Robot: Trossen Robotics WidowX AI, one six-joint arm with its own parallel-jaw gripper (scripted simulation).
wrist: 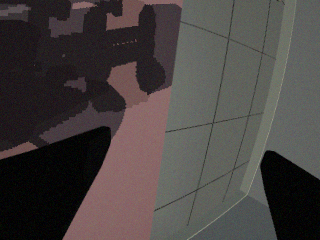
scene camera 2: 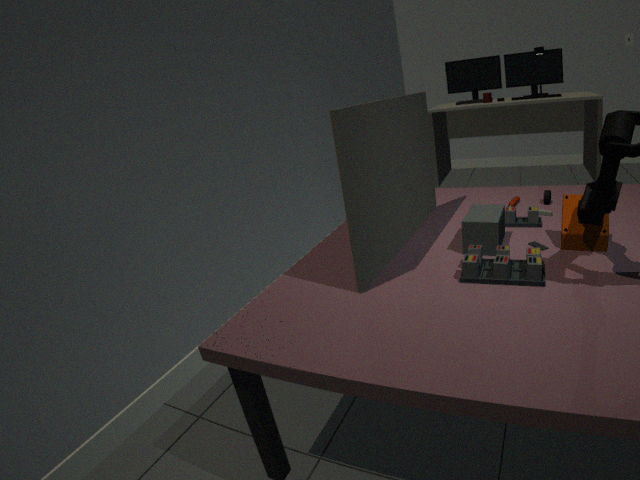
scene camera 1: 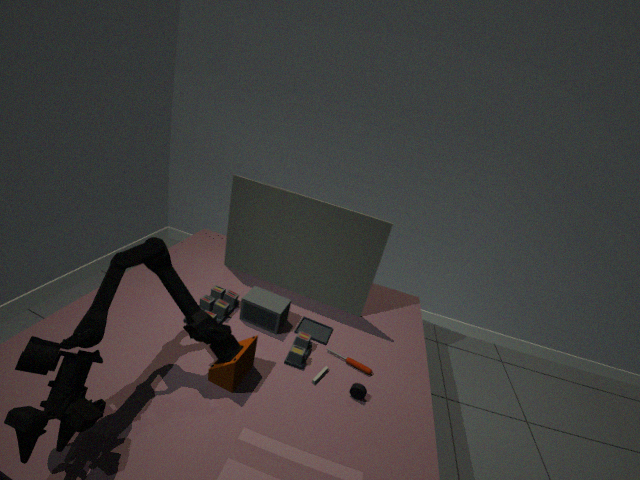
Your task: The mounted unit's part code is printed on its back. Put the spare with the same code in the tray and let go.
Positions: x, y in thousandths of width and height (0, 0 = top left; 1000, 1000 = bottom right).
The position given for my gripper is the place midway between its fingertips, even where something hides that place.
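Labels:
My gripper: in the wrist view (586, 615), in scene camera 1 (66, 951). Scene camera 2: gripper out of frame.

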